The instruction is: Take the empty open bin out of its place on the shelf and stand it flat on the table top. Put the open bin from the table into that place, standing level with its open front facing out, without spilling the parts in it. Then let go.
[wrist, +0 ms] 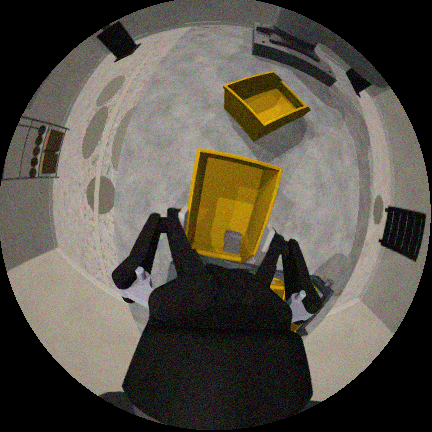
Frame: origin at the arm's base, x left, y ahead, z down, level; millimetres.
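Seen in the pictures: gripper, between the fingertips: (225,212).
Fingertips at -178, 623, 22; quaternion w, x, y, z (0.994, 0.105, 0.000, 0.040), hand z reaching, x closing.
Observation:
Offsets run from my fingertips to a thing's top centre, as dx, dy, dz. "pt": to the spot under its first point. Level surfaces: height alone.
A yellow open bin {pt +22, -39, +12} (240,190) is between the fingers of my gripper (225,212), which is shut on its two side walls. A grey part {+20, +47, +11} (233,241) lies inside it, near the end closest to the gripper. The other yellow open bin {pt +85, -254, +34} (272,104) looks empty and stands on the table top {dz +37} (165,100), beyond the held bin and a little to the right, with a shadow beside it. Part of the dark grey shelf {pt +276, +153, -34} (326,290) shows behind the right finger, with pieces of yellow bins {pt +136, +148, -5} (277,288) in it. The gripper body hides most of the shelf.
A long grey fixture (290,56) lies at the far edge, upper right. A black block (118,41) is at upper left, and a black slatted object (404,232) is at the far right. A wire rack with brown items (51,152) is at the far left.

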